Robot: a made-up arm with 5 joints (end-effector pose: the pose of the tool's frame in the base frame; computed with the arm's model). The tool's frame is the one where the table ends.
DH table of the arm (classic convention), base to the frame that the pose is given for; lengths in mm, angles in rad. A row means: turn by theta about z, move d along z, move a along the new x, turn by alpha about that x. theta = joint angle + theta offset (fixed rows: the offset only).
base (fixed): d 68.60  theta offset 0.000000  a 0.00  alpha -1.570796
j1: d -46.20  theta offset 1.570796  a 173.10  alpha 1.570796
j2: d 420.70  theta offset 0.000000  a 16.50  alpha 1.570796
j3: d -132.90  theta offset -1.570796  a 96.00  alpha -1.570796
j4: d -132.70  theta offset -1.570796  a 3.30  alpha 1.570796
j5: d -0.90  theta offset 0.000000  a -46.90  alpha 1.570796
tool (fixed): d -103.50  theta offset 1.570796  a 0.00  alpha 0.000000
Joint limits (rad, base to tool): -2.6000..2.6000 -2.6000..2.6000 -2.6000..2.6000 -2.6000..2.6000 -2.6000..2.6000
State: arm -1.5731 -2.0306 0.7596 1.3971 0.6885
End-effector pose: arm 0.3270 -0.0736 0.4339 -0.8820 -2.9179 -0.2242
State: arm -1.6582 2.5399 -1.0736 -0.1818 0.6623
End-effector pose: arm 0.1059 -0.3037 0.5159 0.6986 0.6232 2.7318
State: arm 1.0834 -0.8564 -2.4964 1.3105 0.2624
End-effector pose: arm -0.0533 0.0270 -0.4932 2.2929 -1.3729 0.4420
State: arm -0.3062 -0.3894 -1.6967 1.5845 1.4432
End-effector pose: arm 0.6374 0.0586 -0.0094 -0.2677 -0.3500 -1.6582
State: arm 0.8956 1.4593 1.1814 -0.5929 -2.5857
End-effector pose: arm 0.0460 -0.0593 -0.1809 -1.8205 0.6375 -0.6812
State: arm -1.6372 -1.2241 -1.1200 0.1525 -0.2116
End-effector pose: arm 0.2642 0.0787 0.4864 -0.3779 -0.3303 -1.4127
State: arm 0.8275 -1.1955 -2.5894 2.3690 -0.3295
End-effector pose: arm 0.1321 0.0138 -0.4995 1.8853 0.0312 0.1435
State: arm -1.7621 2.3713 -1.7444 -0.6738 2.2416
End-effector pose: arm -0.0264 -0.2160 0.7489 -0.0612 2.5873 1.0840
